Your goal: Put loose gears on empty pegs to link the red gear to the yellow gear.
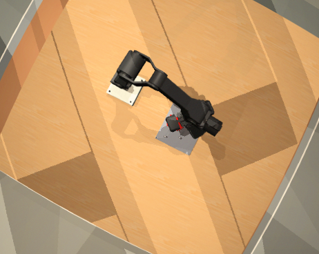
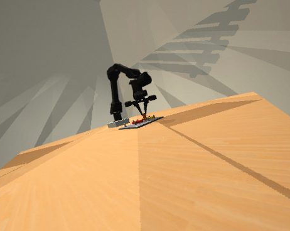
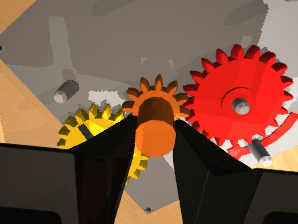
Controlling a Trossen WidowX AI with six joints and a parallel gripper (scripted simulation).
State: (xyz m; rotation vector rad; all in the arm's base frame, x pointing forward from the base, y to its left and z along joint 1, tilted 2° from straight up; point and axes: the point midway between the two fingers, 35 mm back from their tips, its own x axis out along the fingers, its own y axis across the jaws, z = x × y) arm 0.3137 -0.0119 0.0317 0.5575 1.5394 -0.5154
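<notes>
My gripper tip is now 1 cm above the orange gear. Round my gripper tip: red gear: 2 cm behind, 4 cm to the right, 3 cm below.
</notes>
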